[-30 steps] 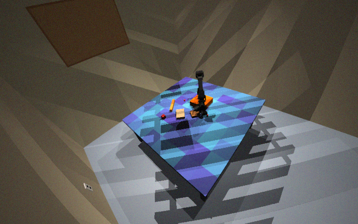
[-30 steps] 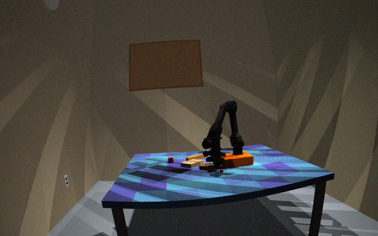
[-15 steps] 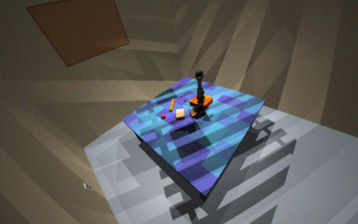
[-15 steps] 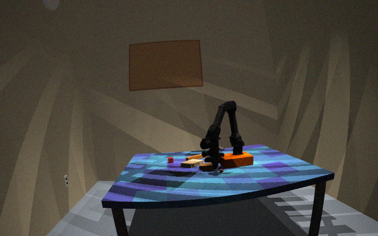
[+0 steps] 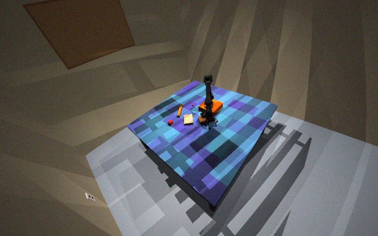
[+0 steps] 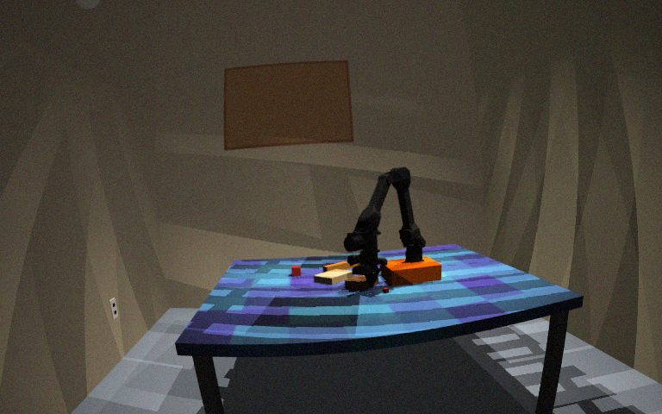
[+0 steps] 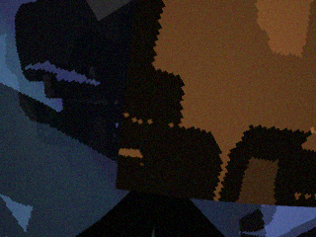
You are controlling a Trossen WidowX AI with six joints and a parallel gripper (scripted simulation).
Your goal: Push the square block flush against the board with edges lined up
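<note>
My gripper tip is now 7 cm to the left of the brown square block, 1 cm below it and 1 cm short of it. Also, from my gripper tip: long narrow orange board: 41 cm to the right, 2 cm behind, 1 cm above; pale tan flat slab: 22 cm to the right, 8 cm ahead, 1 cm above; small red cube: 39 cm to the right, 21 cm ahead, 1 cm above.
</note>
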